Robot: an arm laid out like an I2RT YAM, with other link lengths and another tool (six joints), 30 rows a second.
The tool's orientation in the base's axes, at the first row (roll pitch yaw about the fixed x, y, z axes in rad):
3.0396 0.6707 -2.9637
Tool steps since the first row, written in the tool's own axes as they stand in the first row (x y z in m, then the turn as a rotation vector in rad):
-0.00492 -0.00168 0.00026 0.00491 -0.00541 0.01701
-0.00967 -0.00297 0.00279 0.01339 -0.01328 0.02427
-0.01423 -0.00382 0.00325 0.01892 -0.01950 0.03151
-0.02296 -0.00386 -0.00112 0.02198 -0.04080 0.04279
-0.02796 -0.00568 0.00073 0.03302 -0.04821 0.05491
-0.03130 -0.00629 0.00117 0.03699 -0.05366 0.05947
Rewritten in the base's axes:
0.00435 -0.00089 0.00272 0.00755 -0.00235 -0.01674
0.00981 -0.00095 0.00360 0.00717 -0.00962 -0.02830
0.01380 -0.00104 0.00601 0.00867 -0.01489 -0.03787
0.01796 -0.00079 0.01484 0.01805 -0.03357 -0.05026
0.02334 -0.00147 0.01636 0.01846 -0.03973 -0.06716
0.02632 -0.00150 0.01804 0.01939 -0.04460 -0.07362

